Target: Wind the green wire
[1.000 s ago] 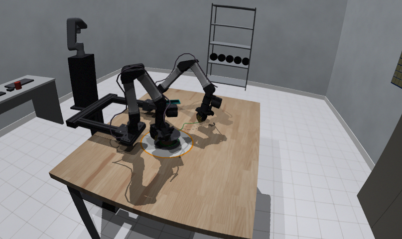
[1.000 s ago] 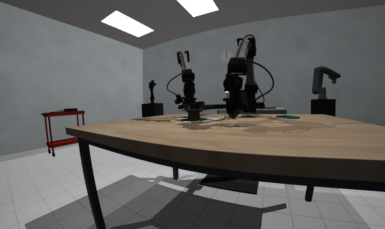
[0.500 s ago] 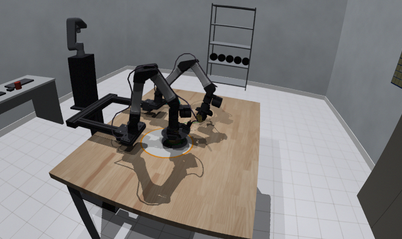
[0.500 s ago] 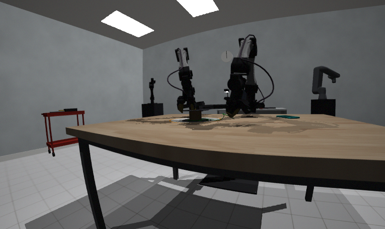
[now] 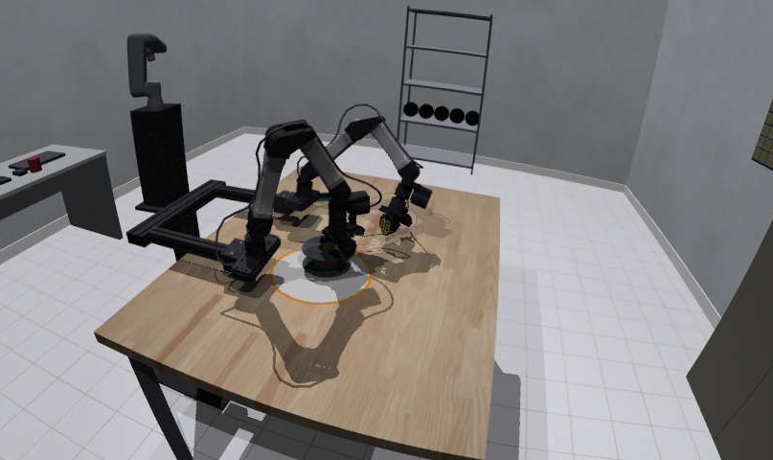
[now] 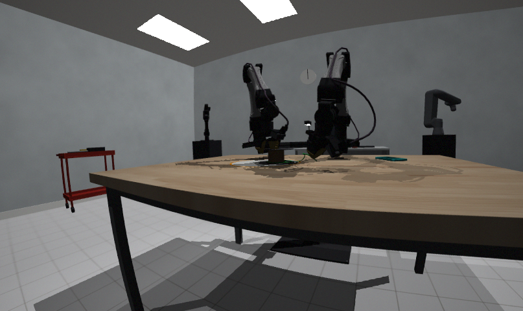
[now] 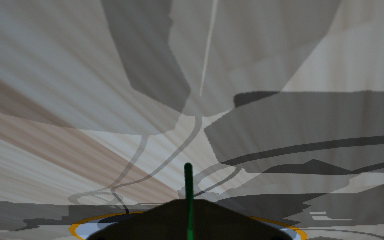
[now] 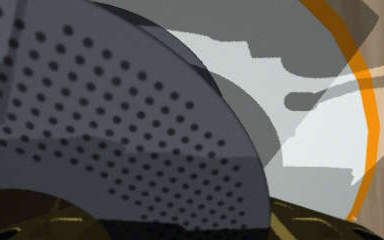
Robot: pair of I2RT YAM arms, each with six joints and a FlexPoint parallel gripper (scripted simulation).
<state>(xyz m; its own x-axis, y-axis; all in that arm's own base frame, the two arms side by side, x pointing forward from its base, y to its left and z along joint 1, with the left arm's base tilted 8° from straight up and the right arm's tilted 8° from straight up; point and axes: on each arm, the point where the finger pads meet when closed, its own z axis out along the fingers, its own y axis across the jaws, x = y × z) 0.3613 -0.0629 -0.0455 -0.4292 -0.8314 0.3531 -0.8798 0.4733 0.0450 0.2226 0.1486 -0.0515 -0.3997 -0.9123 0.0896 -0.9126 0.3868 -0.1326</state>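
Right now the dark reel is 5 cm behind my right hand, 3 cm to the left of it and 2 cm below it. Also, from my right hand: flat teal object (57 cm to the left, 20 cm behind, 5 cm below); orange painted ring (5 cm below, 5 cm behind, 3 cm to the right).
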